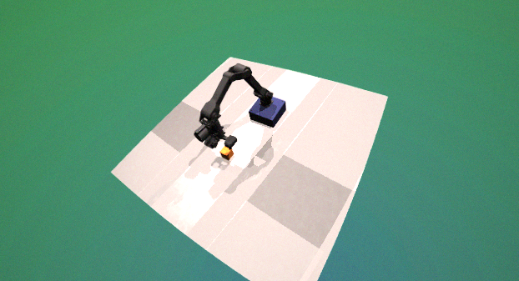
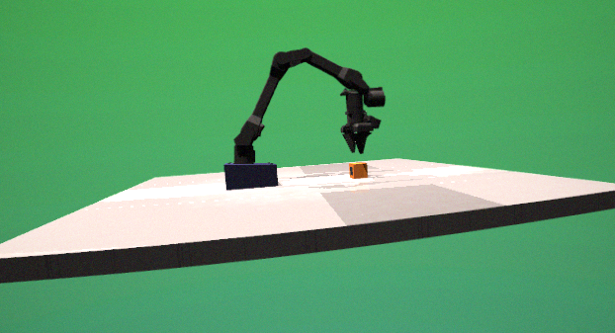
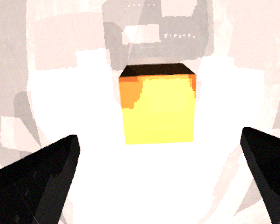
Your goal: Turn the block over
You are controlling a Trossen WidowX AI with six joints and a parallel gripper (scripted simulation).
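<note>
My gripper tip is 10 mm past the block and 60 mm above it.
</note>
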